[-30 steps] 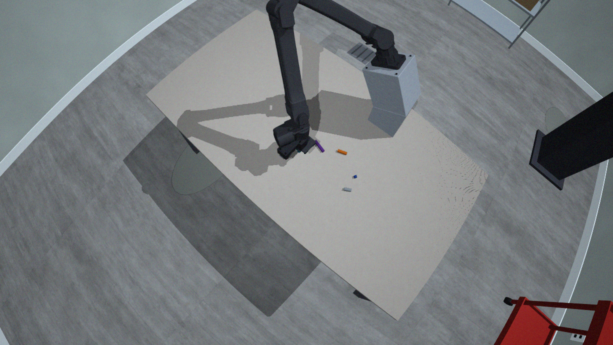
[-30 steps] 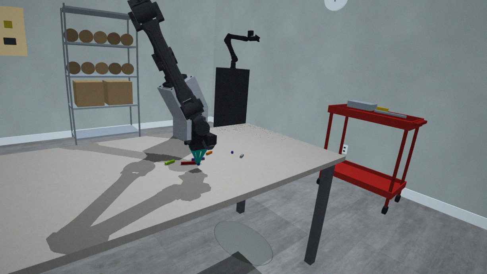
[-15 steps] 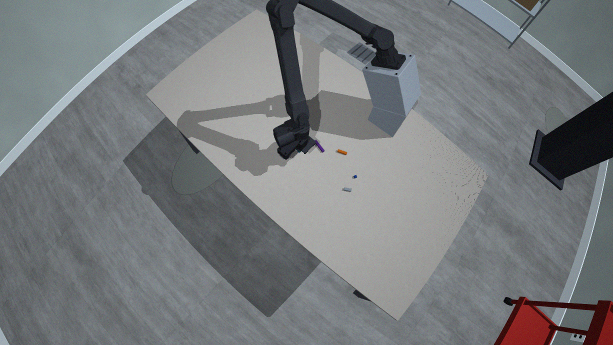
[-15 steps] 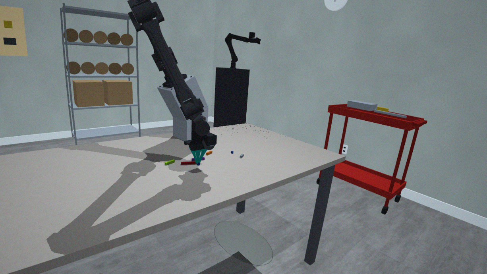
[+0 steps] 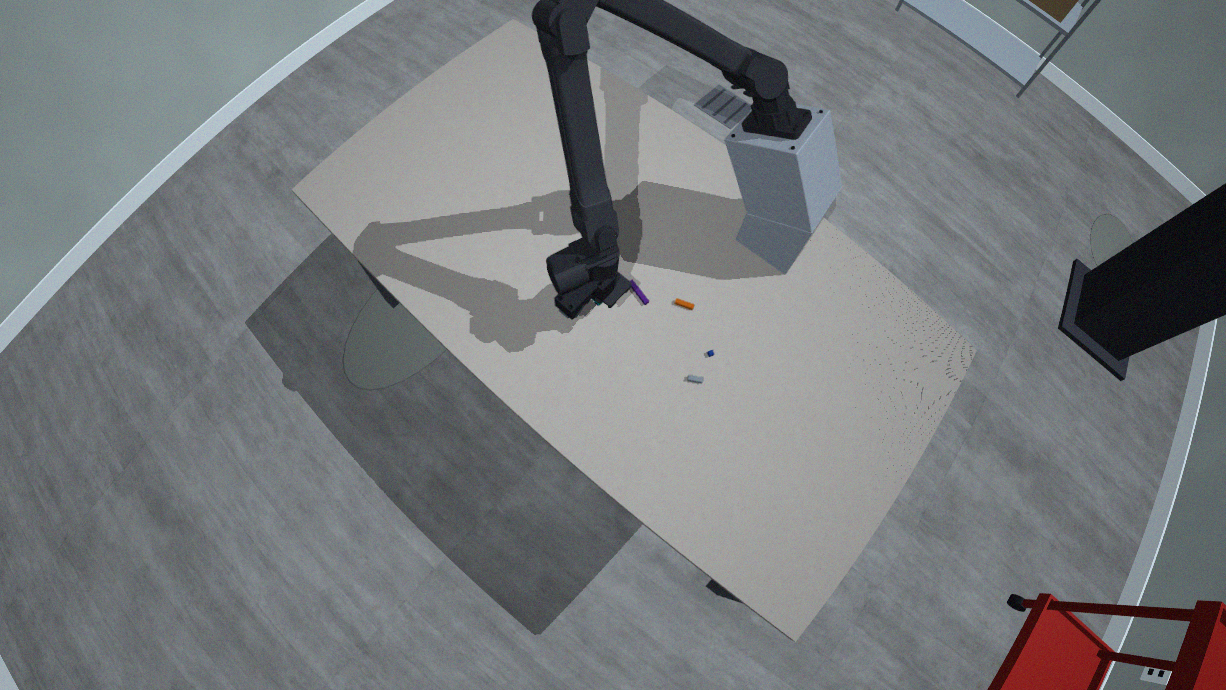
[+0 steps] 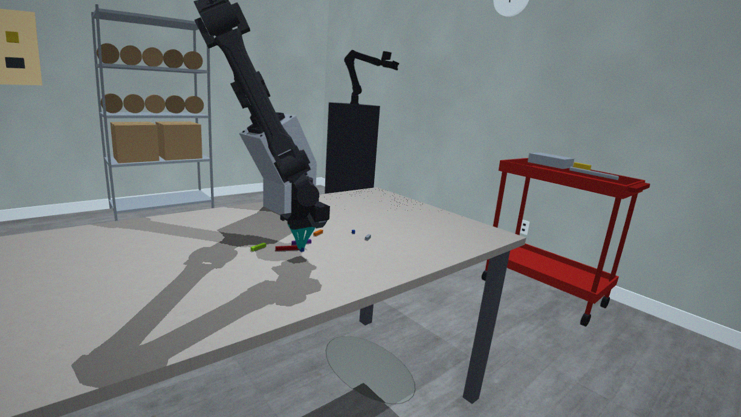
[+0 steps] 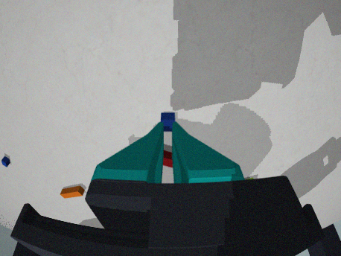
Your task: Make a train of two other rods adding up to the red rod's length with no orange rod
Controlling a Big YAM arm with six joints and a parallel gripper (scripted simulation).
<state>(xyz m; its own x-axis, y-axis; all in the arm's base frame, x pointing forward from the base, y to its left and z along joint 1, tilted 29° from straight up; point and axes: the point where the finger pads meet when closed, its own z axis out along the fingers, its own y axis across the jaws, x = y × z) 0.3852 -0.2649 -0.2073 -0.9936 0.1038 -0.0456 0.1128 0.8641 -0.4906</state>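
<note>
My hand is 50 mm past the red rod, 20 mm above it and 10 mm to the left of it. The rest, counted from my hand: lime rod: 110 mm behind, 70 mm to the right, 20 mm below; orange rod: 150 mm to the left, 100 mm behind, 20 mm below; purple rod: 70 mm behind, 50 mm to the left, 20 mm below.
</note>
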